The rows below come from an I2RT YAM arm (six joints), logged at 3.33 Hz.
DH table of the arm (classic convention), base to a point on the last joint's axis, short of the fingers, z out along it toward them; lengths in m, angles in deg. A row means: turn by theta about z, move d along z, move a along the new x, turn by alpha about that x. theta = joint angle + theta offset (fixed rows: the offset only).
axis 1: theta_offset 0  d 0.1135  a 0.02  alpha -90
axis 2: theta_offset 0  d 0  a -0.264  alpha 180
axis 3: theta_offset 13.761  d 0  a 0.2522  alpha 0
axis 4: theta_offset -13.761  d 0  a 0.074  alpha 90
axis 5: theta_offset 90  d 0  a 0  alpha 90
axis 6: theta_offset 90  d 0.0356  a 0  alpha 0
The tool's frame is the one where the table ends.
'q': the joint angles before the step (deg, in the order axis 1, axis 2, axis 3, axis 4, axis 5, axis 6). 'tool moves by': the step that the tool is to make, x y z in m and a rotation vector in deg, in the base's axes. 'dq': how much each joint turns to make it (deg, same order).
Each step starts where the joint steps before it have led.
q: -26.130, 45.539, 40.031, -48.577, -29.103, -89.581
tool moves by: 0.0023, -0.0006, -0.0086, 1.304, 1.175, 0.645
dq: -0.007, 1.130, -1.303, 0.715, -0.909, -0.182
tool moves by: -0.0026, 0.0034, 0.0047, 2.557, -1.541, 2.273
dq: -0.029, -0.789, 0.601, -1.275, -3.754, -0.269
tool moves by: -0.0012, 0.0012, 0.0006, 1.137, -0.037, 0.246
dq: 0.017, -0.280, 0.045, -0.525, -0.986, 0.476
